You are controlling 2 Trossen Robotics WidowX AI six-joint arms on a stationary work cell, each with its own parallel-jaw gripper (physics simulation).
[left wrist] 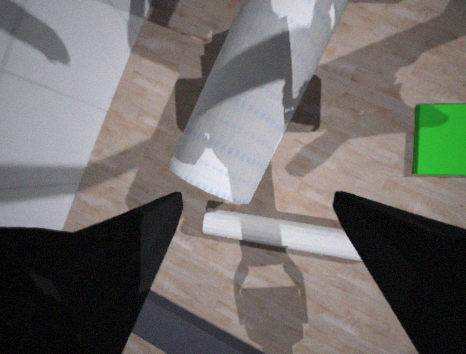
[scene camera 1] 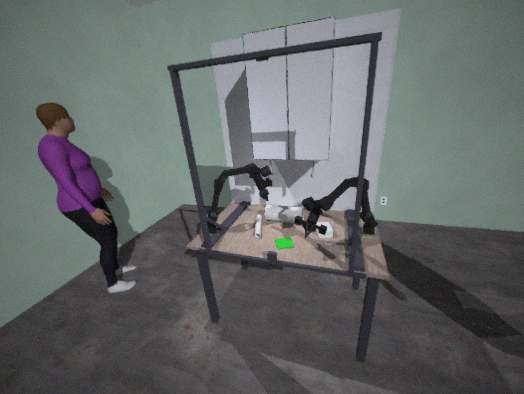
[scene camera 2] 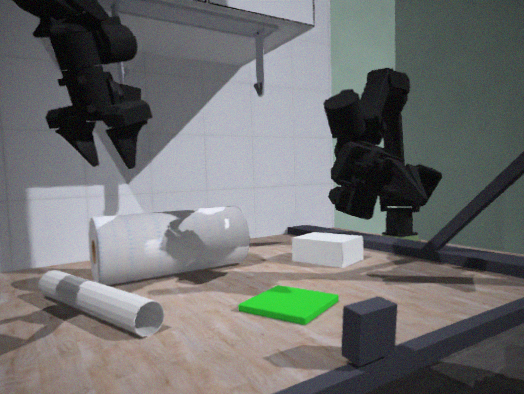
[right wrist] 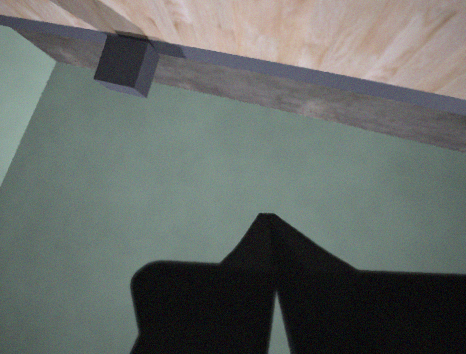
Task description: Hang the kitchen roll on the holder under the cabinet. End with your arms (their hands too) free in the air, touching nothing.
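Frame: origin at the left arm's base, x left, y up, z ahead, level; millimetres.
Seen in the pictures: left gripper, between the fingertips: (left wrist: 256,199) (scene camera 1: 267,198) (scene camera 2: 113,167); right gripper, between the fingertips: (scene camera 1: 305,237) (scene camera 2: 424,201) (right wrist: 265,220); left arm's base, origin of its link: (scene camera 1: 211,231); right arm's base, origin of its link: (scene camera 1: 368,231) (scene camera 2: 399,234).
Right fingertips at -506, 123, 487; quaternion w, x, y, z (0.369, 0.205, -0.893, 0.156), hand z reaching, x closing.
Note:
Pixels of each thing's middle, then the offset from my right fingertips to it, as dx, dy, dz. "spot": a spot on its surface instead.
- kitchen roll, middle of its body: (left wrist: 254,90) (scene camera 2: 172,242) (scene camera 1: 284,213) +455, -82, +65
- white tube, middle of its body: (scene camera 2: 93,297) (left wrist: 292,235) (scene camera 1: 258,225) +439, -122, -152
- green square, a spot on its surface: (scene camera 2: 290,302) (left wrist: 462,147) (scene camera 1: 282,243) spot: +173, -133, -70
- white box, middle of its body: (scene camera 2: 327,248) (scene camera 1: 323,229) +185, -117, +239
- dark block, middle of its body: (scene camera 2: 369,329) (right wrist: 127,67) (scene camera 1: 272,255) +55, -111, -186
The kitchen roll (scene camera 1: 280,214) (scene camera 2: 150,245) (left wrist: 245,110), thick and white with faint blue dots, lies on its side on the table. The holder's bracket arms, one of them (scene camera 2: 259,60) clearly seen, hang from the underside of the cabinet (scene camera 1: 310,100); the other is partly hidden behind my left arm in scene camera 2. My left gripper (scene camera 1: 266,197) (scene camera 2: 114,167) (left wrist: 256,199) is open and empty, pointing down, above the roll's left end and apart from it. My right gripper (right wrist: 265,220) is shut and empty, with its fingertips together, away from the roll.
A white tube (scene camera 1: 258,227) (scene camera 2: 100,302) (left wrist: 315,242) lies near the roll's left end. A green square (scene camera 1: 284,243) (scene camera 2: 290,302) (left wrist: 442,145) lies in front. A white box (scene camera 2: 325,250) stands right of the roll. A dark block (scene camera 2: 367,332) (right wrist: 120,62) sits on the front rail.

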